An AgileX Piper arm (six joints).
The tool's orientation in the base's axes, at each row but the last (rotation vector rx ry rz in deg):
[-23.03 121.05 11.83]
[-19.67 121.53 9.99]
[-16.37 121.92 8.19]
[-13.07 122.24 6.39]
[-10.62 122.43 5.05]
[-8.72 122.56 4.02]
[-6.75 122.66 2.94]
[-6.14 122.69 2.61]
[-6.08 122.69 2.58]
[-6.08 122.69 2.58]
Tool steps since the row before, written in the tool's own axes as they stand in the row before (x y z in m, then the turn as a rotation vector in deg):
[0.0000 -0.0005 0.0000 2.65 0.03 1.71]
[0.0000 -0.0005 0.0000 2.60 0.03 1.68]
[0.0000 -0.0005 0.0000 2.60 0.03 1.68]
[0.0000 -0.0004 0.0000 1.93 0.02 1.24]
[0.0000 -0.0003 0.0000 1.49 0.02 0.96]
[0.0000 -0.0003 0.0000 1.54 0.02 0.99]
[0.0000 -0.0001 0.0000 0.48 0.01 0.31]
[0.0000 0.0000 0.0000 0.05 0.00 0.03]
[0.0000 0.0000 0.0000 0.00 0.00 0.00]
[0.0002 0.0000 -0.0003 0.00 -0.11 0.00]
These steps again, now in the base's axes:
[0.0002 -0.0005 0.0000 0.00 0.00 -3.15]
[0.0002 -0.0005 0.0000 0.00 0.00 -3.10]
[0.0001 -0.0005 0.0000 0.00 0.00 -3.10]
[0.0001 -0.0004 0.0000 0.00 0.00 -2.29]
[0.0001 -0.0003 0.0000 0.00 0.00 -1.77]
[0.0000 -0.0003 0.0000 0.00 0.00 -1.83]
[0.0000 -0.0001 0.0000 0.00 0.00 -0.57]
[0.0000 0.0000 0.0000 0.00 0.00 -0.06]
[0.0000 0.0000 0.0000 0.00 0.00 0.00]
[-0.0004 0.0000 0.0000 0.01 -0.11 0.00]

